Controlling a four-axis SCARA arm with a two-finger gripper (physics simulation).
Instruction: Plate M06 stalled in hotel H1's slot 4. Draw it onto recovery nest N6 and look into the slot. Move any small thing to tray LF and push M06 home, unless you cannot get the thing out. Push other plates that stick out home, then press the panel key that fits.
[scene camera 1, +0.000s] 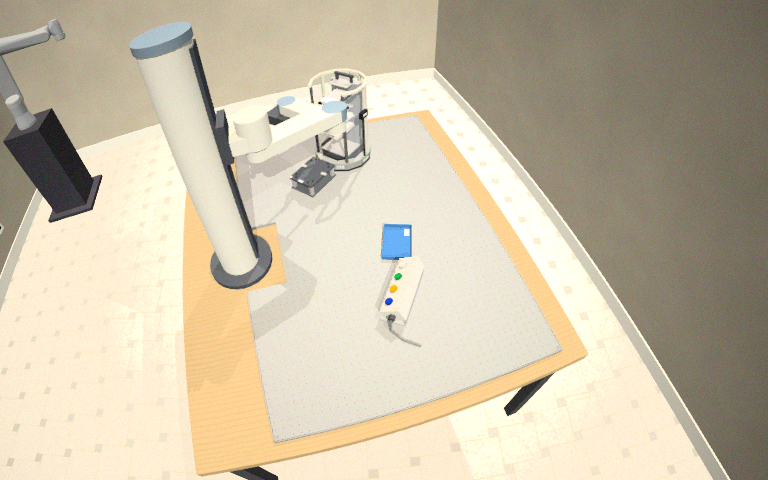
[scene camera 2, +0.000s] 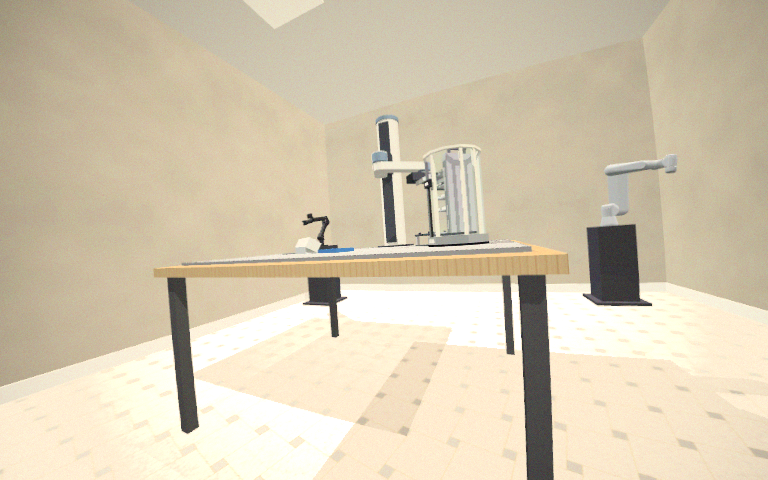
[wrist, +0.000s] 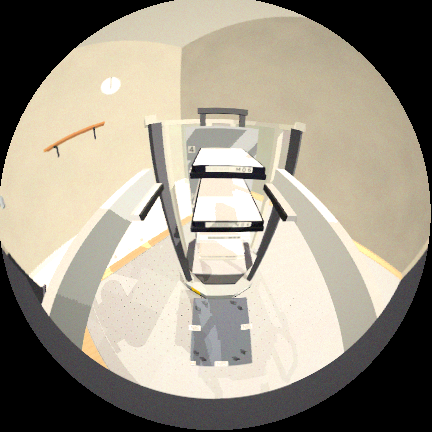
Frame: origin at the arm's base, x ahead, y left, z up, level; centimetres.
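Seen in the pictures: gripper, fingertip midpoint: (wrist: 213, 175); arm's base, origin of the base link: (scene camera 1: 241, 262).
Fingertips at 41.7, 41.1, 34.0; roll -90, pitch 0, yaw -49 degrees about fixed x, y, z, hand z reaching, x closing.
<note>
Offsets run from my fingertips to a thing's top centre, as dx, dy, dz.
Hotel H1 {+10.3, +6.5, +7.9} (scene camera 1: 365, 135) (scene camera 2: 462, 192) (wrist: 156, 150) is a round cream frame with dark posts. In the wrist view, plate M06 {+8.2, +5.0, +0.0} (wrist: 227, 157) lies level by the slot mark 4, white on top with a black labelled front edge. A second labelled plate {+6.1, +3.1, -5.3} (wrist: 227, 205) is below it; its label is blurred. My gripper (wrist: 213, 175) is open, its two fingers standing apart to the left and right of the plates, and holds nothing. Nest N6 {-6.3, -7.6, -25.8} (scene camera 1: 314, 172) (wrist: 222, 330) is a dark grey platform at the hotel's foot, with no plate on it. The inside of slot 4 is hidden behind M06.
Blue tray LF {+16.5, -50.9, -31.0} (scene camera 1: 396, 242) (scene camera 2: 339, 250) lies mid-table with a white square in one corner. The cream key panel {+10.9, -72.8, -24.4} (scene camera 1: 408, 288) (scene camera 2: 307, 245) beside it has white, green, orange and blue keys and a grey cable. The arm's column (scene camera 1: 195, 152) stands at the table's left side.
</note>
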